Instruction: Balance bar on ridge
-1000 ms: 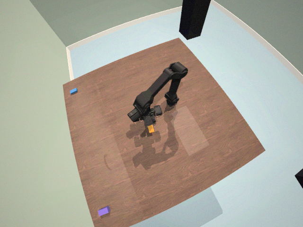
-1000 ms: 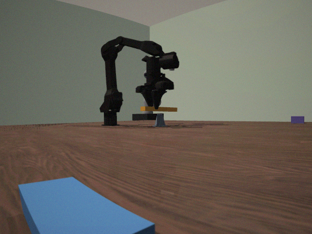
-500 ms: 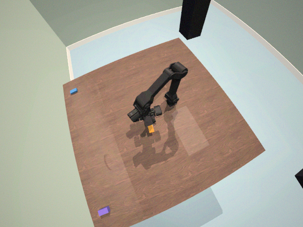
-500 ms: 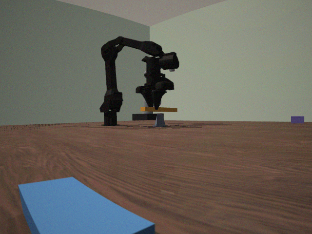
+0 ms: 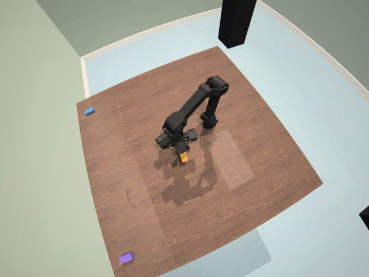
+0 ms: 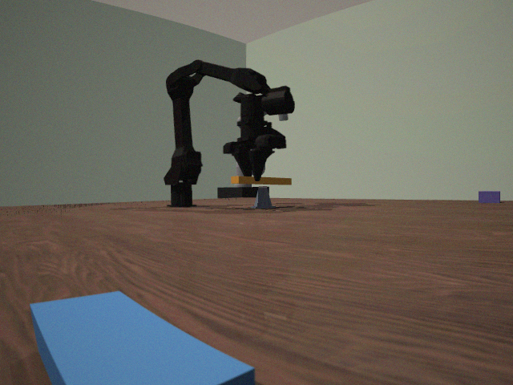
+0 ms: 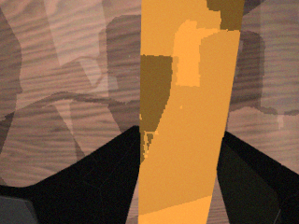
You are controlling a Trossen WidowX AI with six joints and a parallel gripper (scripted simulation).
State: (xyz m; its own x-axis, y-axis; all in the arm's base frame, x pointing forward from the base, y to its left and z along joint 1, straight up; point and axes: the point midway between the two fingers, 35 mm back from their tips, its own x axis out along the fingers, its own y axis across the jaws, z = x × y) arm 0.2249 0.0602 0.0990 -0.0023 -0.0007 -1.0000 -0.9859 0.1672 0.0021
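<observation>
My gripper tip is now 3 cm to the right of the orange bar. The rest, counted from my gripper tip: purple block 52 cm ahead, 44 cm to the left, 5 cm below; then blue block 56 cm to the right, 52 cm ahead, 6 cm below.
</observation>
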